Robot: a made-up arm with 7 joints. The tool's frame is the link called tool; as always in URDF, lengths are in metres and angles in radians. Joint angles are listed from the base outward. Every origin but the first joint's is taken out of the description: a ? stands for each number. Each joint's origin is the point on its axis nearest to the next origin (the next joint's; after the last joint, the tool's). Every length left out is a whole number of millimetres.
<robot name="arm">
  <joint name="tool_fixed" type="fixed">
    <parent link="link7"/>
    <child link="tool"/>
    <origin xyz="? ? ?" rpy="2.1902 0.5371 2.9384"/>
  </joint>
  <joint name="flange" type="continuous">
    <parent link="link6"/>
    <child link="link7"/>
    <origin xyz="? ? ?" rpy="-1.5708 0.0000 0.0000"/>
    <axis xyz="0 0 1"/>
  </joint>
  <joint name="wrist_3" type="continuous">
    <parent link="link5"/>
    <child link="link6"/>
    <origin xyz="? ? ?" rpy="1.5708 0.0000 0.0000"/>
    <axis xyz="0 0 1"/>
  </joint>
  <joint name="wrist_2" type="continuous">
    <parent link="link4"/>
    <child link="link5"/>
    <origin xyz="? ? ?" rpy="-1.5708 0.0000 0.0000"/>
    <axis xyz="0 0 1"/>
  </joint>
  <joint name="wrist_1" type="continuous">
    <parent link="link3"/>
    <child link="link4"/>
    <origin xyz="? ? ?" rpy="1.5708 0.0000 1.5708"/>
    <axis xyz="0 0 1"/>
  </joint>
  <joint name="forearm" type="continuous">
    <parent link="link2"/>
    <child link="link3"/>
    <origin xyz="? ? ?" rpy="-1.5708 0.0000 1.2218"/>
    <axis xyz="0 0 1"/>
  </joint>
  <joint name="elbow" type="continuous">
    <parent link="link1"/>
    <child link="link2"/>
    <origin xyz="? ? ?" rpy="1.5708 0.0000 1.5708"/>
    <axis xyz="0 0 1"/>
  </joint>
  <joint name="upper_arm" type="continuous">
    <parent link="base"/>
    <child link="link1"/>
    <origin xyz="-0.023 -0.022 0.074" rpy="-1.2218 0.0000 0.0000"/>
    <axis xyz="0 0 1"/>
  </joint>
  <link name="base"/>
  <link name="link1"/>
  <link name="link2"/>
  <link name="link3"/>
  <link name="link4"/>
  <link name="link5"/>
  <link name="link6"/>
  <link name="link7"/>
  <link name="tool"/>
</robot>
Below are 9 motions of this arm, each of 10 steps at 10 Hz.
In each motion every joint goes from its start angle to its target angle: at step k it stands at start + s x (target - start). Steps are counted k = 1, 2, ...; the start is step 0. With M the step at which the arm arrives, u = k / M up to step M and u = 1 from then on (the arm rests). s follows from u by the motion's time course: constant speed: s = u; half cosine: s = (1 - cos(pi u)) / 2; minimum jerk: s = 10 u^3 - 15 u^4 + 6 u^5.
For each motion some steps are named. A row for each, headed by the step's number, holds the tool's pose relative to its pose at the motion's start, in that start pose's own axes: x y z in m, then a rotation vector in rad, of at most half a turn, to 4 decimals.
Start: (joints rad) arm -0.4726 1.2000 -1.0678 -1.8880 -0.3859 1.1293 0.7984
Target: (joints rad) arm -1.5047 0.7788 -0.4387 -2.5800 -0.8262 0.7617 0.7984
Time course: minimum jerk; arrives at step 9
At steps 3, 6, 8, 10:
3: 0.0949 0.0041 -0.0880 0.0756 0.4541 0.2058
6: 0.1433 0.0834 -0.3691 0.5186 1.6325 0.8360
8: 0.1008 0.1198 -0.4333 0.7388 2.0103 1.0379
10: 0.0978 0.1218 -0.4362 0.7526 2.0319 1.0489

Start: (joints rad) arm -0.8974 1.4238 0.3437 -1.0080 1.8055 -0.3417 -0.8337
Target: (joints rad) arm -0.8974 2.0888 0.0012 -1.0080 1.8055 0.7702 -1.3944
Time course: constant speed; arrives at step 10
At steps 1, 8, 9, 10:
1: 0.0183 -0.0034 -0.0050 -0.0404 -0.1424 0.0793
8: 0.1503 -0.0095 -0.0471 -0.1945 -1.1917 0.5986
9: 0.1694 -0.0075 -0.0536 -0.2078 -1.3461 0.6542
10: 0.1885 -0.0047 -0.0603 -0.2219 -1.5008 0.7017

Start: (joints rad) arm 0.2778 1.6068 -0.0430 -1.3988 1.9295 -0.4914 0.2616
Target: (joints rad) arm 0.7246 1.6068 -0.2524 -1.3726 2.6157 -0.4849 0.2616
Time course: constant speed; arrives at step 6
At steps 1, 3, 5, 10:
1: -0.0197 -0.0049 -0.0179 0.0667 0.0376 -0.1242
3: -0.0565 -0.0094 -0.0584 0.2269 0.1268 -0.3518
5: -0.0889 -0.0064 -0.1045 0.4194 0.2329 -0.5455
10: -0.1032 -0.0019 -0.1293 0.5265 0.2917 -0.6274

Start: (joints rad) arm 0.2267 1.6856 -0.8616 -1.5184 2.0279 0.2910 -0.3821
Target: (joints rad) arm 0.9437 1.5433 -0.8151 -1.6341 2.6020 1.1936 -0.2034
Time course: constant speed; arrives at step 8
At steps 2, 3, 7, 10:
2: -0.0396 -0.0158 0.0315 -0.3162 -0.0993 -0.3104
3: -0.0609 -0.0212 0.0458 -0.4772 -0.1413 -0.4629
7: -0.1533 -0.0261 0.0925 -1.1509 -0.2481 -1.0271
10: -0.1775 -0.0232 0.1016 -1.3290 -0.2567 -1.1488

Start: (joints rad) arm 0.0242 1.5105 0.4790 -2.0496 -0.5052 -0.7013 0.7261
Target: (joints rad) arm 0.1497 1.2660 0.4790 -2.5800 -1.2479 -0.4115 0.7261
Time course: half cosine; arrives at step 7
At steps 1, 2, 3, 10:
1: 0.0043 0.0020 0.0019 0.0050 -0.0234 0.0128
2: 0.0168 0.0077 0.0064 0.0259 -0.0890 0.0487
3: 0.0357 0.0157 0.0107 0.0738 -0.1830 0.0995
10: 0.0994 0.0414 0.0071 0.3369 -0.4579 0.2274

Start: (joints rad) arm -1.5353 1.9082 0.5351 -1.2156 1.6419 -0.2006 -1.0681
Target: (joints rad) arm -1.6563 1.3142 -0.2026 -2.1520 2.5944 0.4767 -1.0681
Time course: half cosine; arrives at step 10
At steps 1, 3, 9, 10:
1: -0.0026 0.0081 0.0044 -0.0483 0.0054 -0.0075
3: -0.0191 0.0729 0.0312 -0.4203 0.0539 -0.0613
9: -0.0172 0.3505 0.0059 -2.1539 0.5495 -0.1158
10: -0.0158 0.3572 0.0016 -2.2098 0.5764 -0.1085

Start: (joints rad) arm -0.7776 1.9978 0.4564 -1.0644 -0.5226 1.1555 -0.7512
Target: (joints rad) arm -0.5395 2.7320 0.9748 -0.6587 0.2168 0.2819 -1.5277
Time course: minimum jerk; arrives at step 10
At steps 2, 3, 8, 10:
2: -0.0081 -0.0200 -0.0030 0.0269 0.0142 0.0173
3: -0.0250 -0.0549 -0.0108 0.0808 0.0473 0.0417
8: -0.2162 -0.2265 -0.1441 0.6714 0.4613 -0.1329
10: -0.2336 -0.2317 -0.1570 0.7208 0.4966 -0.1737

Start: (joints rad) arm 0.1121 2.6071 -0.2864 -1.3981 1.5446 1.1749 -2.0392
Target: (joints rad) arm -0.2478 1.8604 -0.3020 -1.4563 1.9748 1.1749 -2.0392
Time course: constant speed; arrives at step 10
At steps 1, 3, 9, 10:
1: 0.0171 -0.0071 0.0086 0.0500 0.1126 0.0217
3: 0.0518 -0.0225 0.0174 0.1591 0.3332 0.0662
9: 0.1414 -0.0695 -0.0199 0.5562 0.9447 0.2238
10: 0.1523 -0.0760 -0.0343 0.6320 1.0372 0.2562

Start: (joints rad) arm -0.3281 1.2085 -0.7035 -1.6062 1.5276 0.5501 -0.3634
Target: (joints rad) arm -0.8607 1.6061 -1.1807 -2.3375 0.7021 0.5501 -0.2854
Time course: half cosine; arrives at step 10
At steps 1, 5, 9, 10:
1: 0.0014 0.0035 -0.0008 0.0190 -0.0259 0.0158
5: 0.0057 0.0701 -0.0128 0.3938 -0.4712 0.3137
9: -0.0212 0.1334 -0.0219 0.7532 -0.8012 0.6022
10: -0.0231 0.1366 -0.0222 0.7708 -0.8147 0.6170

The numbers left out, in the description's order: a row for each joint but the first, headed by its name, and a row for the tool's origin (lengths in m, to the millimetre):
tool: 0.022 0.009 0.000
flange: -0.018 0.000 0.000
wrist_3: 0.020 0.027 0.000
wrist_2: -0.007 -0.219 0.000
wrist_1: -0.012 -0.062 0.000
forearm: 0.308 -0.115 0.000
elbow: -0.003 -0.027 0.000

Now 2 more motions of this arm.
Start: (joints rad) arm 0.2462 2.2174 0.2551 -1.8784 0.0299 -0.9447 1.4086
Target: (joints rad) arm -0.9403 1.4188 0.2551 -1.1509 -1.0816 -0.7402 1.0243
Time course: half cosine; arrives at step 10
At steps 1, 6, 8, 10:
1: -0.0015 0.0043 -0.0058 0.0531 -0.0241 0.0053
6: -0.0626 0.1006 -0.0889 1.2449 -0.3601 -0.0978
8: -0.0834 0.0987 -0.1022 1.5536 -0.3514 -0.2233
10: -0.0860 0.0903 -0.1088 1.6386 -0.3372 -0.2717

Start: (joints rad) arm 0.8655 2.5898 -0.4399 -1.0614 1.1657 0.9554 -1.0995
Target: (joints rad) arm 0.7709 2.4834 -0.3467 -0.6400 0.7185 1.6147 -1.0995
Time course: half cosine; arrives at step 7
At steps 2, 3, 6, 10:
2: -0.0108 -0.0119 0.0102 -0.1232 -0.0884 -0.0824
3: -0.0224 -0.0231 0.0227 -0.2689 -0.1774 -0.1665
6: -0.0532 -0.0452 0.0663 -0.7444 -0.4016 -0.3719
10: -0.0557 -0.0465 0.0707 -0.7904 -0.4198 -0.3874

